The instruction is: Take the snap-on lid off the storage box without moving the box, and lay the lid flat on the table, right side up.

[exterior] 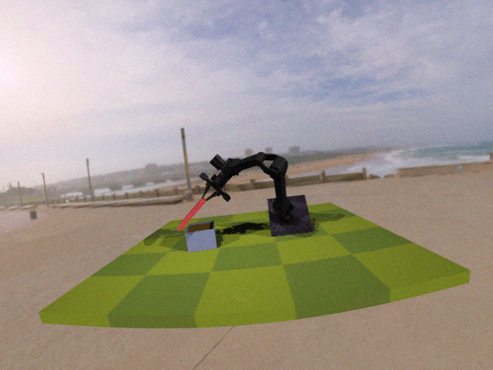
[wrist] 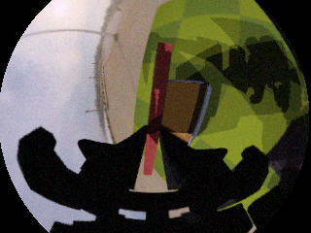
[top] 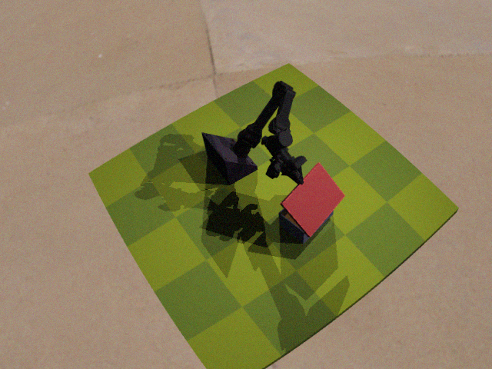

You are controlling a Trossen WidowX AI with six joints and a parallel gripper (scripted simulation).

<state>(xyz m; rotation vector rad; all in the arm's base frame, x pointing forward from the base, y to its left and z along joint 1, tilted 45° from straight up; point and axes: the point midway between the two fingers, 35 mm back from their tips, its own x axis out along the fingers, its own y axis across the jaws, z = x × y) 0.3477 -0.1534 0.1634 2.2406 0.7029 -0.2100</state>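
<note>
The red lid is 6 cm ahead of my gripper tip, 5 cm below it and 1 cm to the left of it. Round my gripper tip: grey-blue storage box: 18 cm below, 3 cm ahead.
</note>
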